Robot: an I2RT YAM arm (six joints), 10 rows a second.
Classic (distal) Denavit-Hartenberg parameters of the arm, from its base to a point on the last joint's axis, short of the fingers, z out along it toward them. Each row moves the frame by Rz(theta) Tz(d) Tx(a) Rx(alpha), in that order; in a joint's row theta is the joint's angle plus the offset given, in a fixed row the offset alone. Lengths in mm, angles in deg.
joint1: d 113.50; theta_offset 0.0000; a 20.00; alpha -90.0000
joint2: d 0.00; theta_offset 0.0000; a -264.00; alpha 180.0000
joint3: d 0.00; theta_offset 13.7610; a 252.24; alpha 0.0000
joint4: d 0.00; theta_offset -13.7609; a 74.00; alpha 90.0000
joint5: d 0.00; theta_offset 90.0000; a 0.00; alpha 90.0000
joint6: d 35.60; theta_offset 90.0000; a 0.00; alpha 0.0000
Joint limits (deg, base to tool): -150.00..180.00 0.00..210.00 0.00..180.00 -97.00..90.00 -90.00..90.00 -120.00..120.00
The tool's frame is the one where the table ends.
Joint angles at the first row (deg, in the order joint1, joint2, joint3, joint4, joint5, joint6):
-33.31, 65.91, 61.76, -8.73, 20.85, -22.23
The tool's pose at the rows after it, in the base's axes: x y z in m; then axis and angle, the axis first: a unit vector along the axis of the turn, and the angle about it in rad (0 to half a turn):
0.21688 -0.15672 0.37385 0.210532 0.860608 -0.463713 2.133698
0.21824 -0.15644 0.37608 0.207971 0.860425 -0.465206 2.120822
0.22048 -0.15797 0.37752 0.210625 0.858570 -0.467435 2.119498
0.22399 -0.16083 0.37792 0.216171 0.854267 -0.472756 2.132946
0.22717 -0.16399 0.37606 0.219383 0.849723 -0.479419 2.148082
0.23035 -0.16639 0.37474 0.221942 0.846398 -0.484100 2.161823
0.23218 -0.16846 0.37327 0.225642 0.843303 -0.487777 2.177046
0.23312 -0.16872 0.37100 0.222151 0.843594 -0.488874 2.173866
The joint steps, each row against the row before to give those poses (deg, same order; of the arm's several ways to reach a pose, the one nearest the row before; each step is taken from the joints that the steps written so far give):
0.08, 0.35, 0.33, 0.36, -0.72, 0.29
0.18, 0.17, 0.32, 0.54, -0.27, -0.12
0.02, 0.63, 0.60, 0.26, 0.33, 0.09
0.05, 1.08, 0.80, 0.11, 1.19, -0.06
-0.06, 0.97, 0.19, 0.67, 1.10, -0.38
0.06, 0.91, 0.35, 0.36, 0.99, -0.25
-0.04, 0.64, 0.21, 0.09, 0.95, -0.12
0.03, 0.09, -0.57, 0.91, -0.22, -0.34

